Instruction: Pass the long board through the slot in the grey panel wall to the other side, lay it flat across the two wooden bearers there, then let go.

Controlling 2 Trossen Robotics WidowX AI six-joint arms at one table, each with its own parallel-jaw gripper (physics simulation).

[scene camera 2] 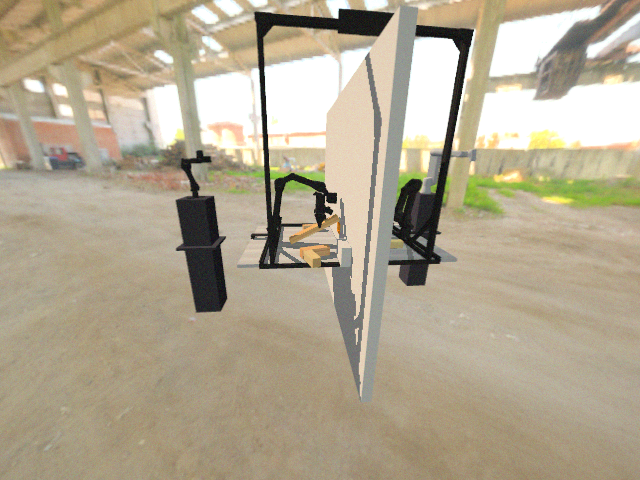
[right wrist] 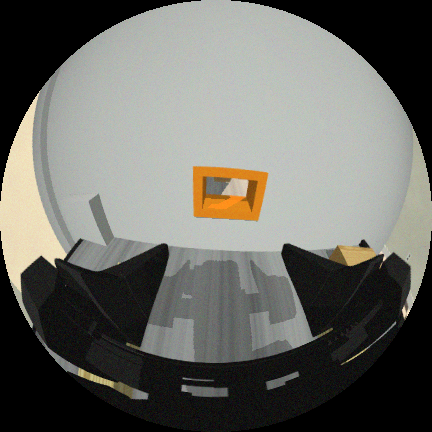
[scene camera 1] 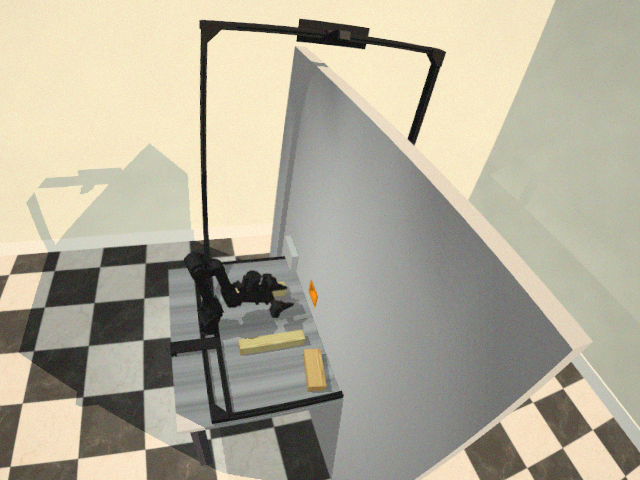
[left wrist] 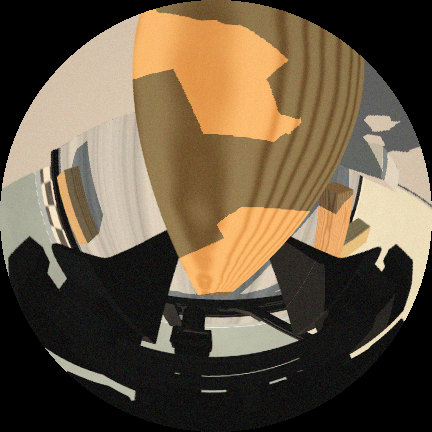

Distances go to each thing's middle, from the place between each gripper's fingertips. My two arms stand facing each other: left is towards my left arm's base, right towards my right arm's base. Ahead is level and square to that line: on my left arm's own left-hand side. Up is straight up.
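My right gripper is 120 mm to the right of the orange-framed slot (right wrist: 206, 205). As for my left hand, the orange-framed slot is 150 mm to the right of it and 10 mm below it.
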